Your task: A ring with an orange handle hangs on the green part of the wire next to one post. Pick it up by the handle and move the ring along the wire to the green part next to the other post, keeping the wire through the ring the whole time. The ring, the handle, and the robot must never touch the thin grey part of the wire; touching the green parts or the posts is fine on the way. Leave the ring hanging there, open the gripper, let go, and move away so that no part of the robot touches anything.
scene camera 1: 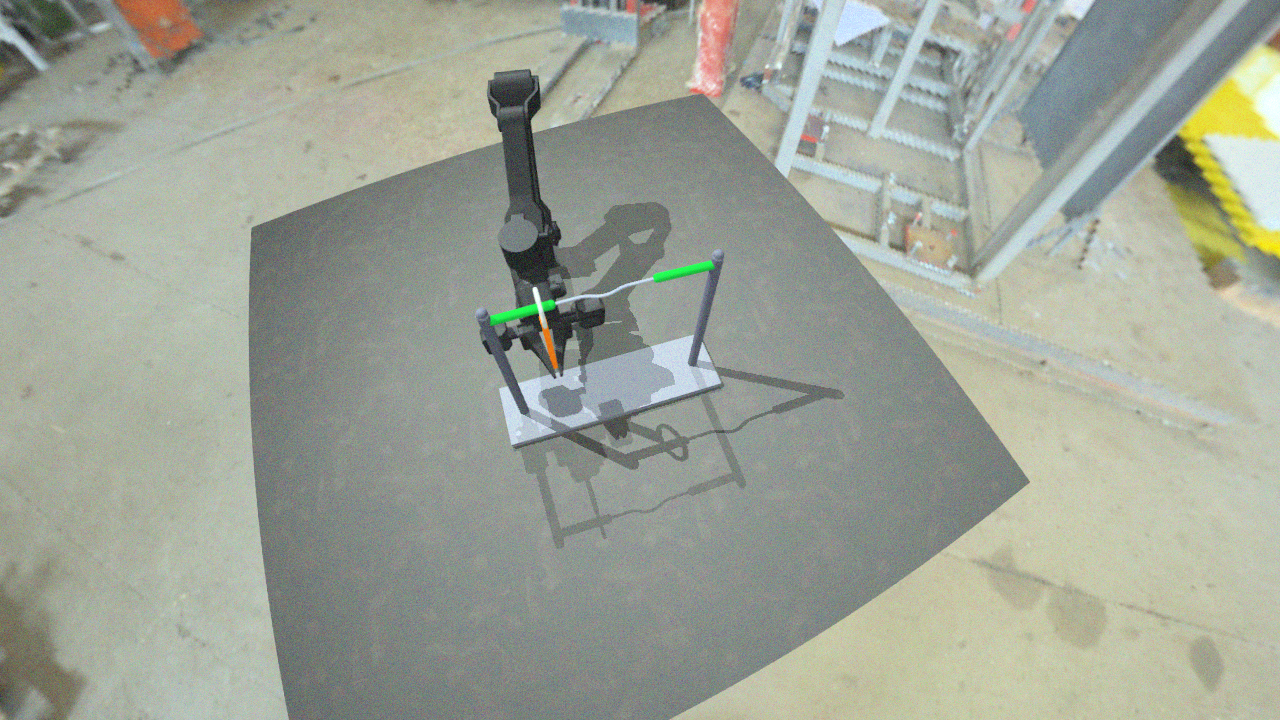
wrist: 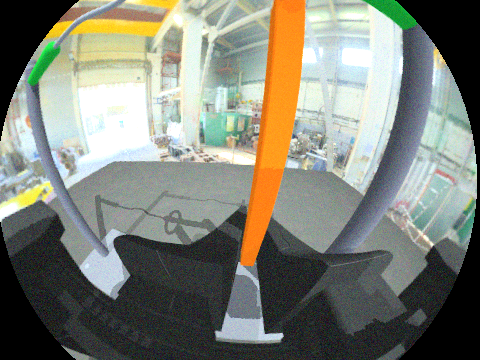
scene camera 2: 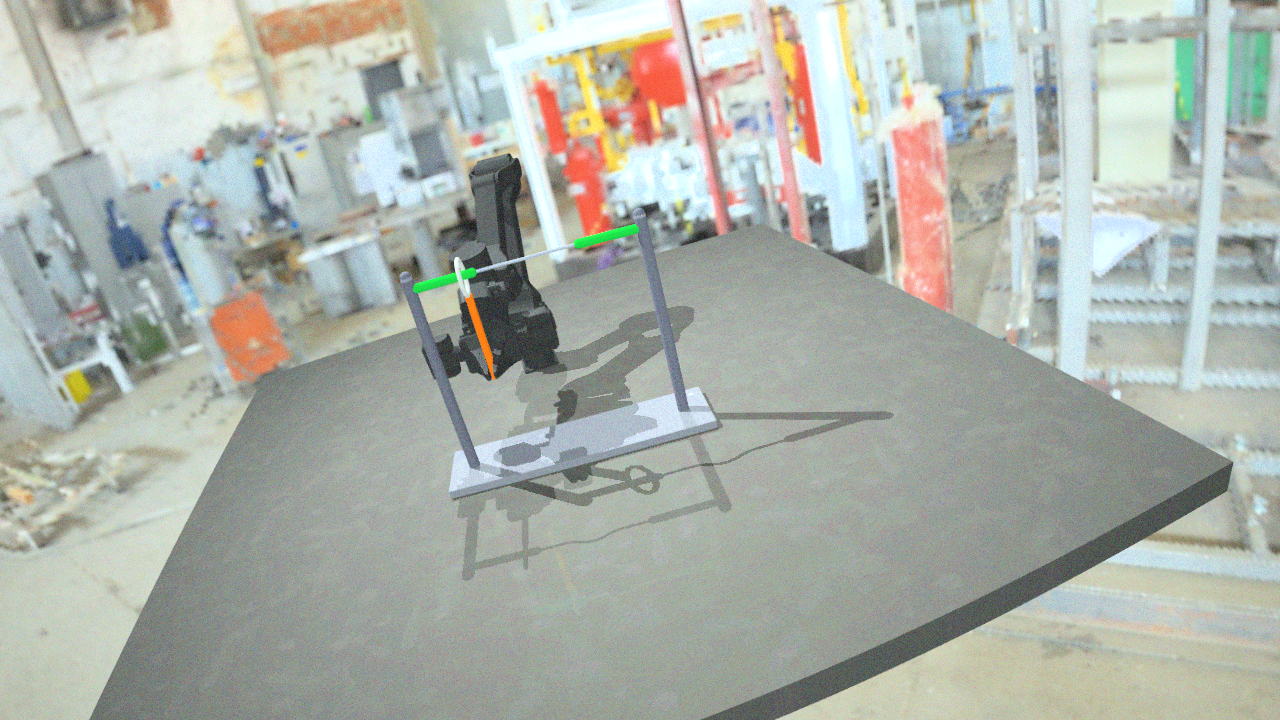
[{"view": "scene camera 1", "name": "gripper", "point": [558, 376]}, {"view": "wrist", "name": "gripper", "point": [249, 211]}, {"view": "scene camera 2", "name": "gripper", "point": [492, 377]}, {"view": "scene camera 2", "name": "ring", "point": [458, 263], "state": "held by the gripper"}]
